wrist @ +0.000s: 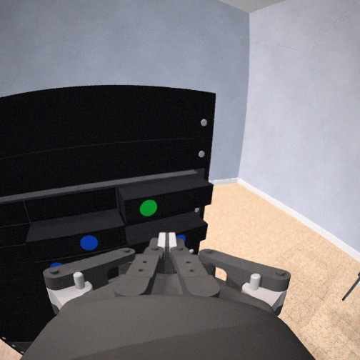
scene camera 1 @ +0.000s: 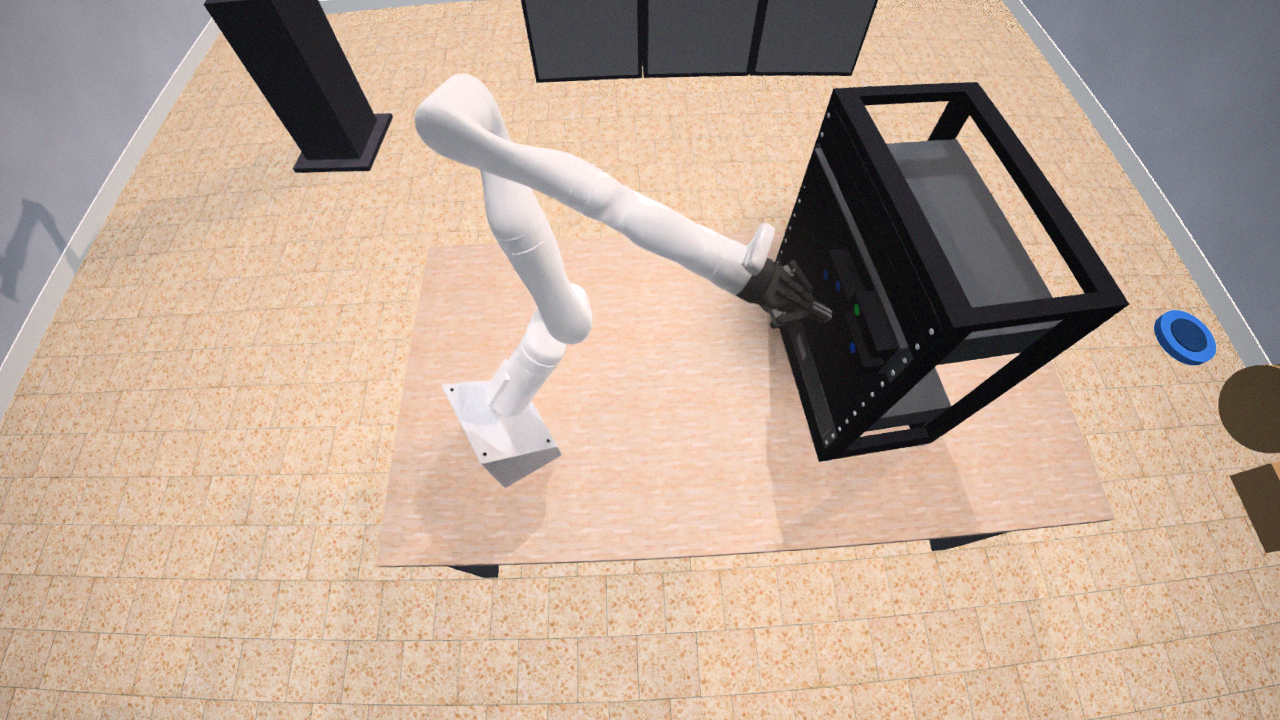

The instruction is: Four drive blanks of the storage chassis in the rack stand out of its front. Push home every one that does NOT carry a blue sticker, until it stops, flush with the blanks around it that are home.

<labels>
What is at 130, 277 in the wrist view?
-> My gripper.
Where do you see a black rack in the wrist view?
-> At 73, 145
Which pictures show my gripper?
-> The wrist view and scene camera 1: all of them.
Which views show the black rack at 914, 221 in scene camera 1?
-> The wrist view and scene camera 1: all of them.
</labels>
